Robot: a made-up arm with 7 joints. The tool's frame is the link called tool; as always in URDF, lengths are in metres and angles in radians. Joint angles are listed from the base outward.
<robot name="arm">
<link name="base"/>
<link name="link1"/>
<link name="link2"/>
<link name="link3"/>
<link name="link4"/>
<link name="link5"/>
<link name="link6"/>
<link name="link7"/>
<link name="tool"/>
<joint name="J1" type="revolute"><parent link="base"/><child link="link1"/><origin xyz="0.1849 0.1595 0.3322" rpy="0.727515 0.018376 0.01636"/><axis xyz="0 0 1"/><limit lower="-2.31" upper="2"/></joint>
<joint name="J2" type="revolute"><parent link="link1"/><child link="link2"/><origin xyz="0.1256 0.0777 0.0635" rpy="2.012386 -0.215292 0.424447"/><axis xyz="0 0 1"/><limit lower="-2.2" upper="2.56"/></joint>
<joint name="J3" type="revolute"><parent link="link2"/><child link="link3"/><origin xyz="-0.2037 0.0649 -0.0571" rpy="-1.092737 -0.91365 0.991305"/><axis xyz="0 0 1"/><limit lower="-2.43" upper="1.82"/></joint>
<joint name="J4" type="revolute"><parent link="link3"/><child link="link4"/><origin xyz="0.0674 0.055 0.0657" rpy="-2.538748 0.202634 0.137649"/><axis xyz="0 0 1"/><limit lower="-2.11" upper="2.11"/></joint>
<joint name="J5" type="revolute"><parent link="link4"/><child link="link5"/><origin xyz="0.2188 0.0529 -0.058" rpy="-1.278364 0.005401 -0.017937"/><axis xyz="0 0 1"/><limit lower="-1.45" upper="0.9"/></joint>
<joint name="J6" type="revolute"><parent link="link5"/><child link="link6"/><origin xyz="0.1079 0.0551 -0.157" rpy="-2.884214 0.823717 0.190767"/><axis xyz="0 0 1"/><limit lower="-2.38" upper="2.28"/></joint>
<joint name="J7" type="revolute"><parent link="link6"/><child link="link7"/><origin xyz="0.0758 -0.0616 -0.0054" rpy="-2.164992 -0.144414 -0.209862"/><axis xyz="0 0 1"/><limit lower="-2.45" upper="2.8"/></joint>
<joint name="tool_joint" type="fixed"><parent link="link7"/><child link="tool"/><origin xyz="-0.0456 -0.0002 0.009" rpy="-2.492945 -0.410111 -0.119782"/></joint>
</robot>
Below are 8 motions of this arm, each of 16 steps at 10 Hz.
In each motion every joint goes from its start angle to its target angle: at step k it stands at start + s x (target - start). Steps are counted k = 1, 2, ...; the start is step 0. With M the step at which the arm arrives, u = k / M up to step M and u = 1 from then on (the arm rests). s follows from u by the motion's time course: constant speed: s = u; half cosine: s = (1 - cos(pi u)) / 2; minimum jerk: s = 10 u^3 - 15 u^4 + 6 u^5.
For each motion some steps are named. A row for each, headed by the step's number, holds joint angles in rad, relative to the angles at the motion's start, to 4 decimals.
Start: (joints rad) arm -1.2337 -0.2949 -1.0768 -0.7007 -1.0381 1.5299 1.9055
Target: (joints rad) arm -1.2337 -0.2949 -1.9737 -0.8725 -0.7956 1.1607 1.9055
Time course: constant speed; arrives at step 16
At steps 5, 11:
5: 0.0000 0.0000 -0.2803 -0.0537 0.0758 -0.1154 0.0000
11: 0.0000 0.0000 -0.6166 -0.1181 0.1667 -0.2538 0.0000

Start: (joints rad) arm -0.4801 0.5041 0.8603 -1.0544 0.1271 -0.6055 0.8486
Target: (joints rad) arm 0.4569 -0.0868 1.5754 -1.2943 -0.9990 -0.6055 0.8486
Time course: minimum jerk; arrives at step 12
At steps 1, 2, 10, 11, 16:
1: 0.0048 -0.0030 0.0036 -0.0012 -0.0057 0.0000 0.0000
2: 0.0333 -0.0210 0.0254 -0.0085 -0.0400 0.0000 0.0000
10: 0.9037 -0.5699 0.6897 -0.2314 -1.0861 0.0000 0.0000
11: 0.9322 -0.5879 0.7115 -0.2387 -1.1204 0.0000 0.0000
16: 0.9370 -0.5909 0.7151 -0.2399 -1.1261 0.0000 0.0000

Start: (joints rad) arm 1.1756 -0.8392 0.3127 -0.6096 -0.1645 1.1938 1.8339
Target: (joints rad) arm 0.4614 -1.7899 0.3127 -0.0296 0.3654 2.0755 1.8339
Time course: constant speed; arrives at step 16
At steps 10, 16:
10: -0.4464 -0.5942 0.0000 0.3625 0.3312 0.5511 0.0000
16: -0.7142 -0.9507 0.0000 0.5800 0.5299 0.8817 0.0000

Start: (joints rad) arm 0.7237 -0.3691 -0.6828 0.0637 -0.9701 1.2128 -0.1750
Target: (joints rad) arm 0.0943 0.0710 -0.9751 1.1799 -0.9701 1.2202 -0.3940
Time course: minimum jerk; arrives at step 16
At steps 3, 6, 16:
3: -0.0307 0.0215 -0.0143 0.0544 0.0000 0.0004 -0.0107
6: -0.1732 0.1211 -0.0804 0.3072 0.0000 0.0020 -0.0603
16: -0.6294 0.4401 -0.2923 1.1162 0.0000 0.0074 -0.2190

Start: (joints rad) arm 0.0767 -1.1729 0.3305 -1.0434 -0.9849 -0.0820 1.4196
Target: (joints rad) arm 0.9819 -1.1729 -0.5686 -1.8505 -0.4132 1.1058 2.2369
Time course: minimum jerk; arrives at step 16
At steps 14, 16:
14: 0.8907 0.0000 -0.8847 -0.7941 0.5625 1.1687 0.8042
16: 0.9052 0.0000 -0.8991 -0.8071 0.5717 1.1878 0.8173

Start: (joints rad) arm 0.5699 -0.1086 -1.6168 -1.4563 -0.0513 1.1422 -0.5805
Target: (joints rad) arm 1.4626 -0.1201 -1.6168 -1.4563 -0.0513 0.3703 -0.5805
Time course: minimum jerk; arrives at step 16
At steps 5, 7, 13, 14, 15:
5: 0.1607 -0.0021 0.0000 0.0000 0.0000 -0.1389 0.0000
7: 0.3428 -0.0044 0.0000 0.0000 0.0000 -0.2964 0.0000
13: 0.8492 -0.0109 0.0000 0.0000 0.0000 -0.7343 0.0000
14: 0.8784 -0.0113 0.0000 0.0000 0.0000 -0.7595 0.0000
15: 0.8907 -0.0115 0.0000 0.0000 0.0000 -0.7702 0.0000

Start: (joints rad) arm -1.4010 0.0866 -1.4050 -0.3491 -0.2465 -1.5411 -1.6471
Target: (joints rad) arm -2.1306 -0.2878 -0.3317 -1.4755 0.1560 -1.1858 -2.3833
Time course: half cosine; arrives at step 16
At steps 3, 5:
3: -0.0615 -0.0315 0.0904 -0.0949 0.0339 0.0299 -0.0620
5: -0.1621 -0.0832 0.2385 -0.2503 0.0894 0.0790 -0.1636

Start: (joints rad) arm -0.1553 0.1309 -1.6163 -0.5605 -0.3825 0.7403 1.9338
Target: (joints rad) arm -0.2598 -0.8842 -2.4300 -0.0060 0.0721 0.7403 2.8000
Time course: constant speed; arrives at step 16
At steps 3, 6, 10, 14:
3: -0.0196 -0.1903 -0.1526 0.1040 0.0852 0.0000 0.1624
6: -0.0392 -0.3807 -0.3051 0.2079 0.1705 0.0000 0.3248
10: -0.0653 -0.6344 -0.5086 0.3466 0.2841 0.0000 0.5414
14: -0.0914 -0.8882 -0.7120 0.4852 0.3978 0.0000 0.7579

